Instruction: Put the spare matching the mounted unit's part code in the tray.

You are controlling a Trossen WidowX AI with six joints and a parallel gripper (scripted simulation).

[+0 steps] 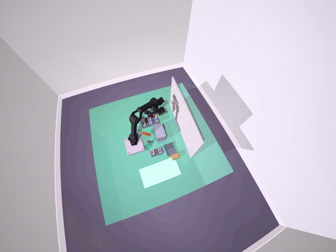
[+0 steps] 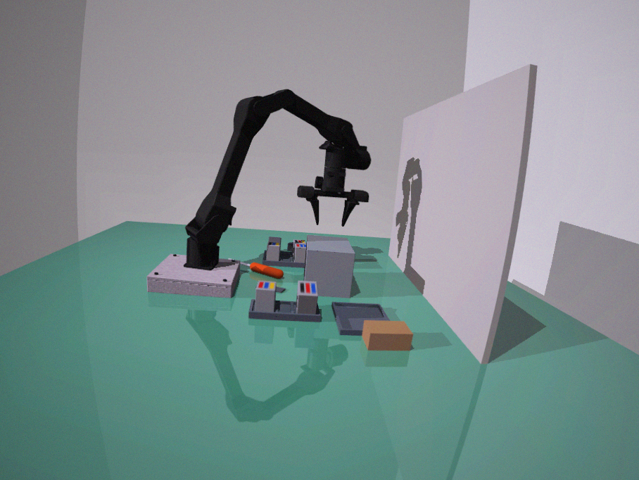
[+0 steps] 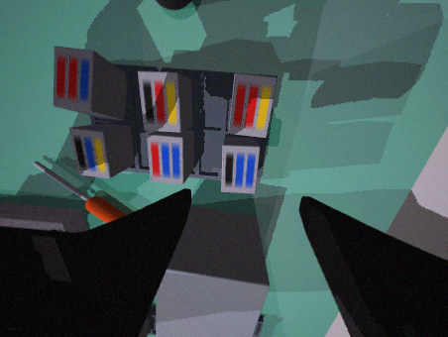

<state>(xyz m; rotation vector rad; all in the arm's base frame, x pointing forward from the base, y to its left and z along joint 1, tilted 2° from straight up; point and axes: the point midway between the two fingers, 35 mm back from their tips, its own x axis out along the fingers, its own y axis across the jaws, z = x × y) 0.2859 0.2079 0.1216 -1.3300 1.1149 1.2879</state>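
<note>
The spare lies 7 cm below my gripper tip. Round my gripper tip: white panel 23 cm ahead, 16 cm to the right, 11 cm above; brown box 9 cm ahead, 45 cm to the right, 10 cm below.
</note>
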